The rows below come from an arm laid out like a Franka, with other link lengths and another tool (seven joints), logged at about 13 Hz.
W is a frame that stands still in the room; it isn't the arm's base.
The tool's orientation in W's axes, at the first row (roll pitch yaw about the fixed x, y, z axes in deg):
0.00, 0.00, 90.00
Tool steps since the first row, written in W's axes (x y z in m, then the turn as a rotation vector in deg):
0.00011, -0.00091, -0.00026, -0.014, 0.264, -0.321
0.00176, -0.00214, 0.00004, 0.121, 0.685, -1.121
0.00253, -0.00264, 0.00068, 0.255, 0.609, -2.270
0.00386, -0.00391, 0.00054, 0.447, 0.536, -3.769
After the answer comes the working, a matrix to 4 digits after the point.
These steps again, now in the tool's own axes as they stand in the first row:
-0.00091, -0.00011, -0.00026, 0.264, 0.014, -0.321
-0.00214, -0.00176, 0.00004, 0.685, -0.121, -1.121
-0.00264, -0.00253, 0.00068, 0.609, -0.255, -2.270
-0.00391, -0.00386, 0.00054, 0.536, -0.447, -3.769

The tool's axes in the first row as the columns of a matrix, in W's axes (rounded; the answer above uses it unrounded):
0.0000, -1.0000, 0.0000
1.0000, 0.0000, 0.0000
0.0000, 0.0000, 1.0000

